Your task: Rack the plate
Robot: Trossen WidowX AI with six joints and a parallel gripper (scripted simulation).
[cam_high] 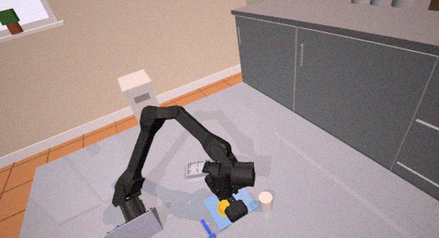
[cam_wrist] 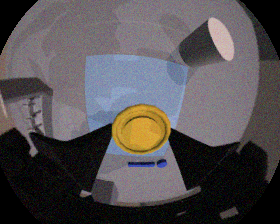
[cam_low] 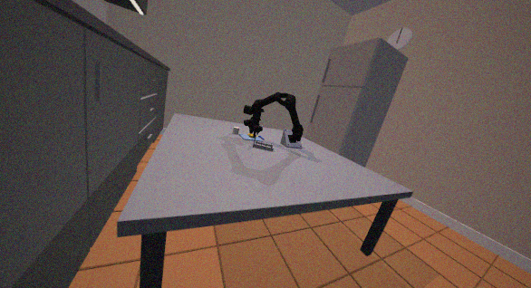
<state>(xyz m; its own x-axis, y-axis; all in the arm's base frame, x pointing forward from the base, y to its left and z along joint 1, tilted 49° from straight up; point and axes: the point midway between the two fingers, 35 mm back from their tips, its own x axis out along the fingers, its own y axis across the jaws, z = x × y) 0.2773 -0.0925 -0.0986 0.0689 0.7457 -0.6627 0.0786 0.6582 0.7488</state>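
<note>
Right now the grey dish rack is 2 cm ahead of my gripper tip, 22 cm to the left of it and 1 cm above it. From my gripper tip the other things lie so: yellow plate 1 cm above; then blue utensil 10 cm behind, 3 cm to the right, 1 cm below; then white cup 11 cm ahead, 7 cm to the right, 2 cm above.
</note>
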